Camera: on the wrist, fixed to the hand. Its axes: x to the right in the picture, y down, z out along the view.
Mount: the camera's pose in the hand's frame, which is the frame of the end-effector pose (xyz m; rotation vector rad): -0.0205 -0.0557 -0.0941 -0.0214 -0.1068 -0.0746
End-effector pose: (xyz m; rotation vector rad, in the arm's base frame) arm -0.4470 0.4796 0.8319 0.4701 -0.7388 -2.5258
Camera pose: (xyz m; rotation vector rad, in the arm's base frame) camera -0.4072 0.4929 0.7289 0.3641 -0.7453 -2.6429
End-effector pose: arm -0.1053 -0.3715 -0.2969 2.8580 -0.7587 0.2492
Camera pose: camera -0.1058 -0.2944 -0.2167 2.8913 -0.6672 0.0784
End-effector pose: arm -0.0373 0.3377 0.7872 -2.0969 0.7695 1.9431
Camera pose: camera 0.0718 0.3462 0.8075 -1.9849 0.6431 2.0131
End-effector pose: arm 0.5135 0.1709 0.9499 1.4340 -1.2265 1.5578
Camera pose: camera 0.5365 0.2796 0.9452 1.5485 -1.2329 1.4302
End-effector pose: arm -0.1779 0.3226 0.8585 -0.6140 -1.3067 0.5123
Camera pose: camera -0.0892 0.2560 0.8675 -0.5596 -1.4323 0.4756
